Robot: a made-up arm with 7 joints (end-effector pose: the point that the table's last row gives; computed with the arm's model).
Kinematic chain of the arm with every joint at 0, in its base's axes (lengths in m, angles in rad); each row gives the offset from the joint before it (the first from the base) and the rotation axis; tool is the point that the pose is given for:
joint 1: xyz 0 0 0.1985 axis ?
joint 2: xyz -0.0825 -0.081 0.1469 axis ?
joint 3: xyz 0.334 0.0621 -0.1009 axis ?
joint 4: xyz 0 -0.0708 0.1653 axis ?
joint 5: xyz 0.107 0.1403 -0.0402 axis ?
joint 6: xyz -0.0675 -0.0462 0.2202 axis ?
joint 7: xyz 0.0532 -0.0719 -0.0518 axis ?
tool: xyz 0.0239 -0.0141 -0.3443
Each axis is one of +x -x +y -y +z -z.
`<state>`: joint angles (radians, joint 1 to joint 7).
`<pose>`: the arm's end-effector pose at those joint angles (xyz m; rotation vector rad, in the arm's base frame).
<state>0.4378 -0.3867 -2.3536 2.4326 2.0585 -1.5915 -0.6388</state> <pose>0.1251 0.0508 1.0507 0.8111 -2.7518 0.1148</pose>
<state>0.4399 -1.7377 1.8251 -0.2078 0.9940 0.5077 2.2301</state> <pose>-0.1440 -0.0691 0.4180 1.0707 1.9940 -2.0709</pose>
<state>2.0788 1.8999 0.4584 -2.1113 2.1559 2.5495 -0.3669</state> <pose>-0.0141 0.8382 -0.0284 1.6314 -0.1378 -0.6632</pose>
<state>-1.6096 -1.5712 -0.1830 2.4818 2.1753 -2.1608 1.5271</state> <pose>-0.6154 0.9584 0.4101 2.1509 -1.2768 1.7273</pose>
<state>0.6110 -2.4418 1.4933 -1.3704 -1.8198 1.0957 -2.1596</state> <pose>-0.3954 -0.0505 0.1498 -0.2540 0.5543 -0.9671</pose>
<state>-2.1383 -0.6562 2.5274 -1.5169 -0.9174 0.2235 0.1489</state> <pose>-0.1402 0.2273 0.0393 1.9573 1.2276 1.8669</pose>
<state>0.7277 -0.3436 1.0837 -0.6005 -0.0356 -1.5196 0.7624</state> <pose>0.6306 -0.1058 0.4163 1.8670 0.1569 -1.7014</pose>
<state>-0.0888 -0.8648 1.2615 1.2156 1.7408 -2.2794 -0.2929</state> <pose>0.0255 -0.3646 1.1858 -2.6858 -0.4059 -0.3159</pose>
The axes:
joint 1: +x
joint 2: +y
joint 3: -z
joint 4: +x
joint 5: +y
joint 6: -x
joint 7: -z

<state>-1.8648 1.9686 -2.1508 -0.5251 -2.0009 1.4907 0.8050</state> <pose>-0.3118 -0.5907 0.2874 -0.8901 -1.0582 -1.0709</pose>
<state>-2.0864 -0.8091 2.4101 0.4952 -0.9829 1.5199 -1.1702</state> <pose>0.0094 0.0634 -0.2268 -0.9839 -1.3084 -1.5848</pose>
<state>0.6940 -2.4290 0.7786 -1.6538 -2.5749 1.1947 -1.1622</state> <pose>-0.4944 -0.1439 0.0968 1.7783 -0.5141 2.3268</pose>
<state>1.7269 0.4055 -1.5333 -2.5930 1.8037 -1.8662 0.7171</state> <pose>0.6903 0.2644 0.5475 2.1061 0.3834 -1.1492</pose>
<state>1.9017 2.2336 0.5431 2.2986 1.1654 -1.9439 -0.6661</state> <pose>-0.0483 0.6058 -0.2286 -0.1844 -0.9854 1.8278</pose>
